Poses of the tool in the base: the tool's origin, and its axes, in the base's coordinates. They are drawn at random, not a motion.
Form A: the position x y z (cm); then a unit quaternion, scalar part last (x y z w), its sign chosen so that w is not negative.
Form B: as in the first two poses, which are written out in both.
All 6 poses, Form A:
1: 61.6, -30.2, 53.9, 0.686, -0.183, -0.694, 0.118
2: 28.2, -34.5, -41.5, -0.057, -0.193, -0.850, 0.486
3: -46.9, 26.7, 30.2, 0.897, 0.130, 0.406, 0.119
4: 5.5, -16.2, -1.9, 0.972, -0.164, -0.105, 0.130
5: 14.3, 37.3, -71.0, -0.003, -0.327, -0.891, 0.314
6: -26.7, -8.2, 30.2, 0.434, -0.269, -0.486, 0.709
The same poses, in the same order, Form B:
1: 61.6, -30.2, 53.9, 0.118, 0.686, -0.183, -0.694
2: 28.2, -34.5, -41.5, 0.486, -0.057, -0.193, -0.850
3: -46.9, 26.7, 30.2, 0.119, 0.897, 0.130, 0.406
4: 5.5, -16.2, -1.9, 0.130, 0.972, -0.164, -0.105
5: 14.3, 37.3, -71.0, 0.314, -0.003, -0.327, -0.891
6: -26.7, -8.2, 30.2, 0.709, 0.434, -0.269, -0.486
